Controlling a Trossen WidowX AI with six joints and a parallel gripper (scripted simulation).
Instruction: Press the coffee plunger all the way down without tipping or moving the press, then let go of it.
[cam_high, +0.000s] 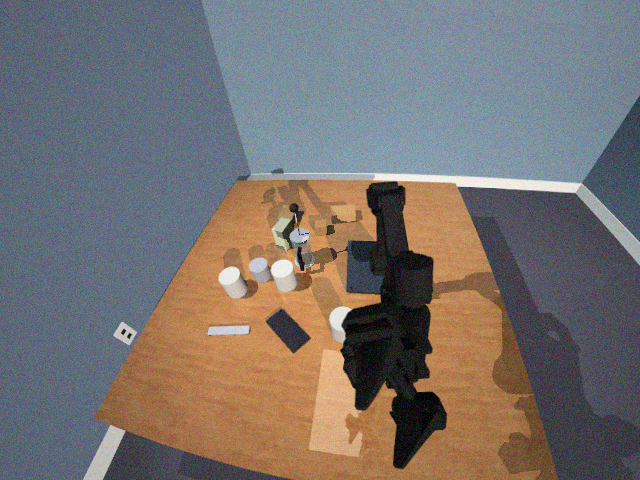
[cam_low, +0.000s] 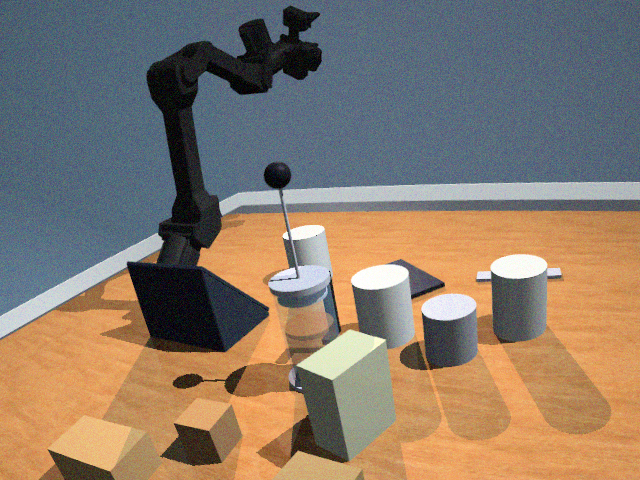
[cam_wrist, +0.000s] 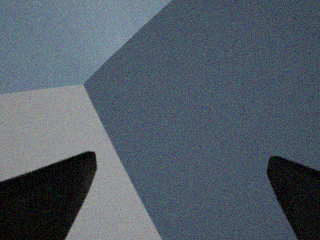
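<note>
Right now the coffee press is 600 mm to the right of my gripper tip, 360 mm below it and 220 mm ahead of it. Round my gripper tip: pale yellow box (720 mm to the right, 440 mm below, 320 mm ahead).
</note>
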